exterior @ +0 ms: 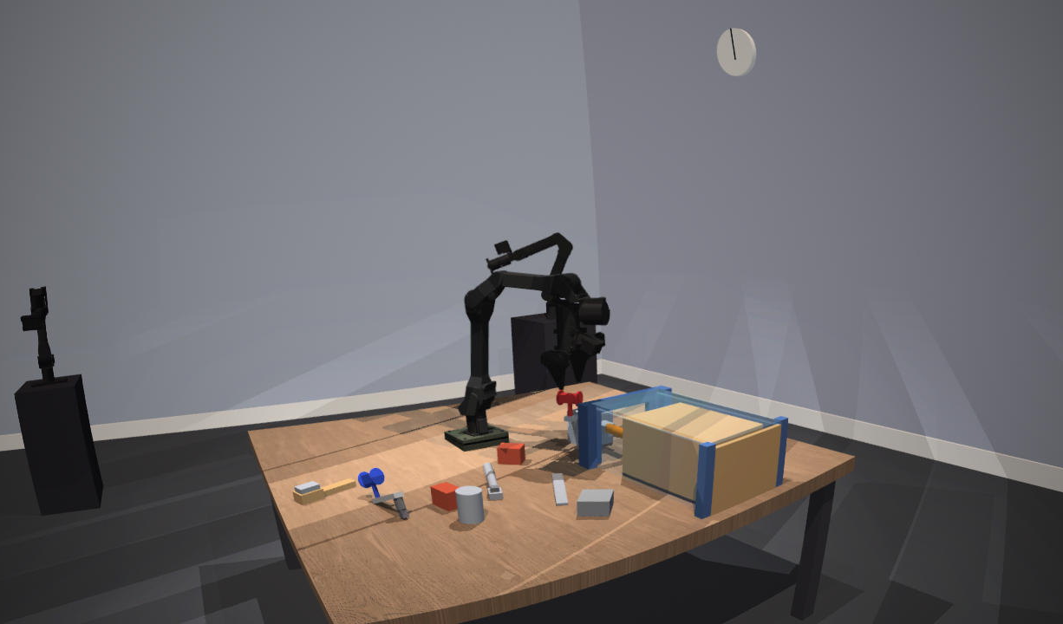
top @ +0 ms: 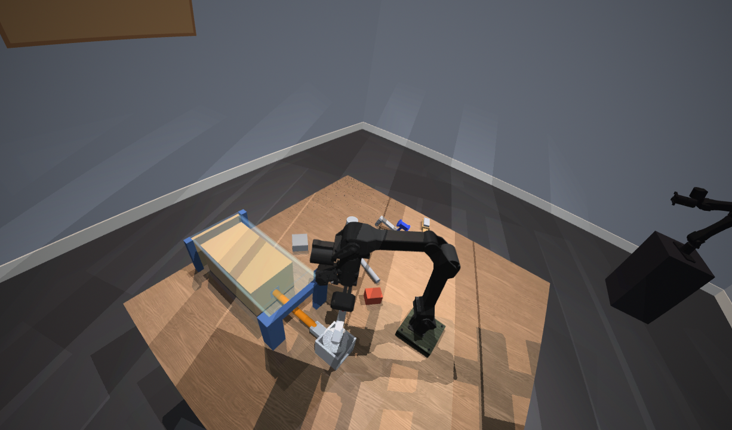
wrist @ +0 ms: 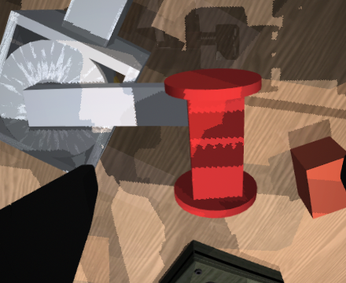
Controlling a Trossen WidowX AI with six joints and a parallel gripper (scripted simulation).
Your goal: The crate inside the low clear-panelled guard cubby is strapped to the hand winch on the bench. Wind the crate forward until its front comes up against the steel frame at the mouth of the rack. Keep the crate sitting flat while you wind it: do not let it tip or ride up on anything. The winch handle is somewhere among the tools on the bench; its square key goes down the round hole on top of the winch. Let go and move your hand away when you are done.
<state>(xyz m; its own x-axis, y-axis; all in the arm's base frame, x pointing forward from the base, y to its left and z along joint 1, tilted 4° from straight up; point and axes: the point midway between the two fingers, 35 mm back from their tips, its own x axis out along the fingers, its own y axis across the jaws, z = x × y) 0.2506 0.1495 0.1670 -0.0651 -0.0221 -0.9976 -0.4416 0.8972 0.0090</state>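
My gripper tip is now 50 mm above the red knob. The rest, counted from my gripper tip: grey winch: 60 mm behind, 80 mm to the left, 150 mm below; then blue frame: 120 mm ahead, 80 mm to the left, 80 mm below; then winch handle: 20 mm behind, 30 mm to the left, 80 mm below.
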